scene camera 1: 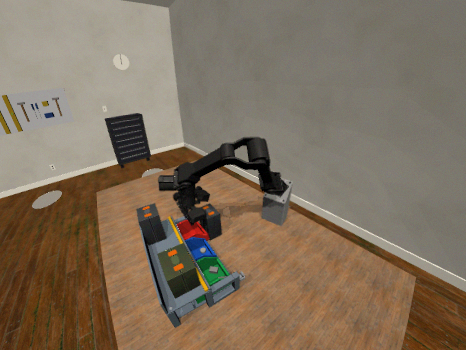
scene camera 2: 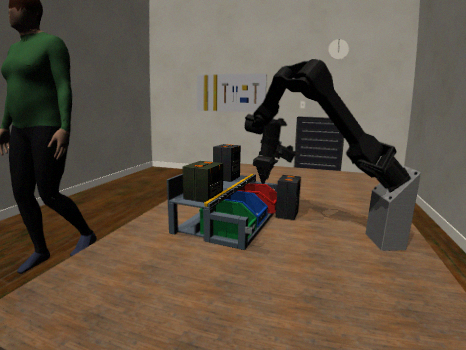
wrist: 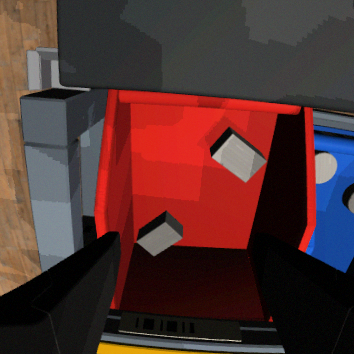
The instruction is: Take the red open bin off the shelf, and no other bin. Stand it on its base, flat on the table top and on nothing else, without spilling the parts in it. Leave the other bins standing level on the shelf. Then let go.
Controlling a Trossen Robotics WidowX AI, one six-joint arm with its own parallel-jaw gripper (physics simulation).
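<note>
The red bin (scene camera 1: 192, 230) (scene camera 2: 265, 194) (wrist: 170, 155) sits in the shelf's lower row, at the end far from the second scene camera. Two grey blocks lie on its floor, one block (wrist: 239, 156) near the front lip. My gripper (scene camera 1: 194, 220) (scene camera 2: 264, 179) (wrist: 187, 242) is partly open with nothing held, pointing down over the rear half of the red bin. Its fingers appear over the two side walls; their exact height is unclear. The blue bin (scene camera 1: 200, 246) (scene camera 2: 256, 204) (wrist: 327, 225) and green bin (scene camera 1: 213, 274) (scene camera 2: 224, 220) stand beside it in the shelf (scene camera 1: 156, 270) (scene camera 2: 172, 217) (wrist: 52, 180).
A dark case (scene camera 1: 214, 224) (scene camera 2: 288, 197) (wrist: 200, 45) stands upright on the table (scene camera 1: 320, 280) (scene camera 2: 225, 300), close before the red bin's front. A yellow rail (scene camera 2: 230, 191) (wrist: 190, 348) runs behind the bins. An olive case (scene camera 1: 170, 262) (scene camera 2: 200, 182) and another dark case (scene camera 1: 151, 227) (scene camera 2: 226, 162) stand on the upper shelf.
</note>
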